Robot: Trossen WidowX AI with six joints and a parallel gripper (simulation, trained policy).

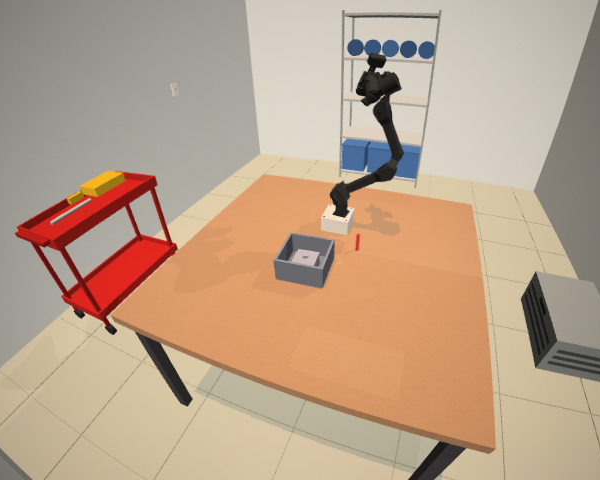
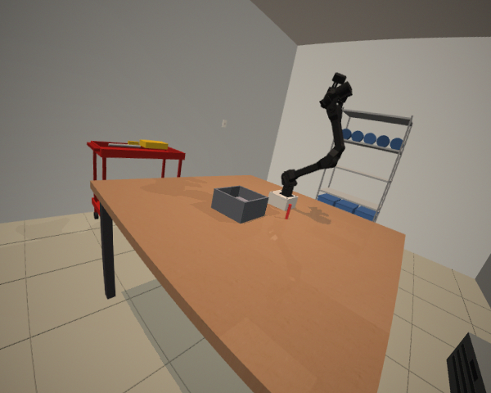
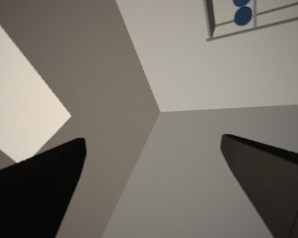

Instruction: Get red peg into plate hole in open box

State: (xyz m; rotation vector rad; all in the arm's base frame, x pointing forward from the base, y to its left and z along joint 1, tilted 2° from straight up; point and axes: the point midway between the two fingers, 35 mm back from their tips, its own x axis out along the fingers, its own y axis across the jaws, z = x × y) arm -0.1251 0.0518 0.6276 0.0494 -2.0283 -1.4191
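Right now my gripper tip is 280 mm short of the red peg, 90 mm to the right of it and 680 mm above it. The rest, counted from my gripper tip: grey box: 490 mm ahead, 50 mm to the right, 690 mm below; plate: 490 mm ahead, 50 mm to the right, 670 mm below.
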